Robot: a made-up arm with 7 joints. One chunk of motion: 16 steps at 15 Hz.
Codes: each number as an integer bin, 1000 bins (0 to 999) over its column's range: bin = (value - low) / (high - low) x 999, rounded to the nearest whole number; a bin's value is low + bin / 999 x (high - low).
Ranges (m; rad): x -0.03..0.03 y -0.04..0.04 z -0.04..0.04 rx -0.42..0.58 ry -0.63..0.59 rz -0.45..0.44
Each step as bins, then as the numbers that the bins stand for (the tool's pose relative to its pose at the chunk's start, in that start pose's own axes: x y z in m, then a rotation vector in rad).
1 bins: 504 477 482 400 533 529
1 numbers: 0.0003 -0.0018 -0.0014 -0.0196 0.0209 0.0213
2 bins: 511 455 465 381 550 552
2 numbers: 0.0007 -0.0036 -0.0028 -0.0386 0.0417 0.0418
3 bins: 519 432 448 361 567 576
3 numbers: 0.0012 -0.0054 -0.0041 -0.0586 0.0624 0.0632
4 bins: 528 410 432 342 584 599
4 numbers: 0.0017 -0.0072 -0.0054 -0.0777 0.0832 0.0836
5 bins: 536 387 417 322 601 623
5 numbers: 0.0022 -0.0090 -0.0066 -0.0977 0.1040 0.1050
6 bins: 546 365 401 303 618 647
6 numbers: 0.0028 -0.0108 -0.0079 -0.1167 0.1247 0.1264
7 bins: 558 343 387 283 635 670
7 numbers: 0.0035 -0.0125 -0.0090 -0.1367 0.1455 0.1469
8 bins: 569 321 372 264 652 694
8 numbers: 0.0042 -0.0143 -0.0102 -0.1557 0.1662 0.1683
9 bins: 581 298 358 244 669 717
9 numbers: 0.0049 -0.0161 -0.0113 -0.1758 0.1870 0.1888
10 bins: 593 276 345 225 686 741
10 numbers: 0.0056 -0.0179 -0.0124 -0.1948 0.2078 0.2102
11 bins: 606 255 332 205 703 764
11 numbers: 0.0064 -0.0196 -0.0134 -0.2148 0.2285 0.2306
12 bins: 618 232 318 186 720 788
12 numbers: 0.0071 -0.0214 -0.0145 -0.2338 0.2493 0.2520
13 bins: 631 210 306 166 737 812
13 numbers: 0.0079 -0.0232 -0.0155 -0.2538 0.2700 0.2734
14 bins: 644 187 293 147 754 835
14 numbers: 0.0087 -0.0250 -0.0165 -0.2729 0.2908 0.2939
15 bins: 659 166 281 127 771 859
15 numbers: 0.0096 -0.0267 -0.0175 -0.2929 0.3116 0.3153
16 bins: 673 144 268 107 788 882
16 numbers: 0.0104 -0.0285 -0.0185 -0.3129 0.3323 0.3358
